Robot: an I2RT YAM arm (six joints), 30 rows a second.
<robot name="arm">
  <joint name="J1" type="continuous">
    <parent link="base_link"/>
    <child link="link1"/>
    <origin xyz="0 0 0.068"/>
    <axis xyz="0 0 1"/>
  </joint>
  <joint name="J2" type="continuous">
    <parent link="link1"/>
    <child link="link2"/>
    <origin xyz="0.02 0.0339 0.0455" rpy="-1.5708 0 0"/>
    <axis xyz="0 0 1"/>
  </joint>
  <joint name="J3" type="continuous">
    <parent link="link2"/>
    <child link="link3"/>
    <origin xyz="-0.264 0 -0.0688" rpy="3.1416 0 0"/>
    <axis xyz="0 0 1"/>
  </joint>
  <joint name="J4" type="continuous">
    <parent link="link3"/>
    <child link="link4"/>
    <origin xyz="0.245 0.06 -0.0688"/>
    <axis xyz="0 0 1"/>
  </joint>
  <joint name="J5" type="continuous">
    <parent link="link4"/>
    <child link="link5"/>
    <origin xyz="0.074 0.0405 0.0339" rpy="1.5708 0 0"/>
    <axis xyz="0 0 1"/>
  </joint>
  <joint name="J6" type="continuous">
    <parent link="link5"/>
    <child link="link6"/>
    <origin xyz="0.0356 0 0.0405" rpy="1.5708 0 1.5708"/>
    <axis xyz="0 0 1"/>
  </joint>
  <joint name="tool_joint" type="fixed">
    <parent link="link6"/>
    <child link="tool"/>
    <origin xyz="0 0 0" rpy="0 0 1.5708"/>
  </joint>
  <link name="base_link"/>
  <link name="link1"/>
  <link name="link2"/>
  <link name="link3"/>
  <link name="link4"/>
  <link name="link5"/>
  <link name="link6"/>
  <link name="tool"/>
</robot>
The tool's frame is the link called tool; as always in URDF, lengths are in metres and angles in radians. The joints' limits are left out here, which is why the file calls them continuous.
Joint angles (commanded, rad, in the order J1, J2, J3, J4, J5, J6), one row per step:
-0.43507, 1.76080, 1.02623, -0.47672, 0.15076, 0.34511
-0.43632, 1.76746, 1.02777, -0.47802, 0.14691, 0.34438
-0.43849, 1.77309, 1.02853, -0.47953, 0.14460, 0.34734
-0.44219, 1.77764, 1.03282, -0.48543, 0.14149, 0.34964
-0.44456, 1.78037, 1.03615, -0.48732, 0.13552, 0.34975
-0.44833, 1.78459, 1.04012, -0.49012, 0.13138, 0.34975
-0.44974, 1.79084, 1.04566, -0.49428, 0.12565, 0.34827
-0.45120, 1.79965, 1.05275, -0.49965, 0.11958, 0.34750
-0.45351, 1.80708, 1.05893, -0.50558, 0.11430, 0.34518
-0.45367, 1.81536, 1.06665, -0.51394, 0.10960, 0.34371
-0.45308, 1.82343, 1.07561, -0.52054, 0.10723, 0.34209
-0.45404, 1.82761, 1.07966, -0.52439, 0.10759, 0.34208
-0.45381, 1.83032, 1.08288, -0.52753, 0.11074, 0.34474
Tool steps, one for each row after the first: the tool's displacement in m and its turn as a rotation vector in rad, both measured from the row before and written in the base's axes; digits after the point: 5 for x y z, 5 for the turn. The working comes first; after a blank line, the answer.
Tool pose at each row, in the base's axes (x y z in m, rotation vector in rad; the steps are taken from these numbers as rounded here):
0.29729, -0.14407, 0.15085, 1.09257, 2.55690, -0.23249
0.29758, -0.14451, 0.14911, 1.09436, 2.56347, -0.22774
0.29749, -0.14517, 0.14749, 1.10234, 2.56707, -0.22441
0.29747, -0.14640, 0.14694, 1.11130, 2.57018, -0.22048
0.29780, -0.14719, 0.14685, 1.11372, 2.57100, -0.21267
0.29799, -0.14851, 0.14643, 1.11876, 2.57257, -0.20778
0.29879, -0.14919, 0.14572, 1.11911, 2.57816, -0.20041
0.29987, -0.15002, 0.14455, 1.12108, 2.58540, -0.19235
0.30051, -0.15099, 0.14356, 1.12241, 2.59309, -0.18588
0.30158, -0.15138, 0.14259, 1.12270, 2.60292, -0.17946
0.30313, -0.15182, 0.14207, 1.12124, 2.60989, -0.17622
0.30355, -0.15240, 0.14164, 1.12385, 2.61314, -0.17687
0.30396, -0.15264, 0.14149, 1.12840, 2.61379, -0.18069

0.00029, -0.00044, -0.00174, 0.00579, 0.00450, 0.00077
-0.00009, -0.00066, -0.00162, 0.00540, 0.00405, -0.00413
-0.00002, -0.00123, -0.00055, 0.00583, 0.00370, -0.00480
0.00033, -0.00079, -0.00009, 0.00566, -0.00128, -0.00048
0.00019, -0.00132, -0.00042, 0.00484, 0.00106, -0.00240
0.00080, -0.00068, -0.00071, 0.00664, 0.00242, 0.00185
0.00108, -0.00083, -0.00117, 0.00808, 0.00407, 0.00122
0.00064, -0.00097, -0.00099, 0.00711, 0.00483, 0.00154
0.00107, -0.00039, -0.00097, 0.00760, 0.00641, 0.00268
0.00155, -0.00044, -0.00052, 0.00418, 0.00452, 0.00283
0.00042, -0.00058, -0.00043, 0.00143, 0.00373, -0.00106
0.00041, -0.00024, -0.00015, -0.00098, 0.00308, -0.00322

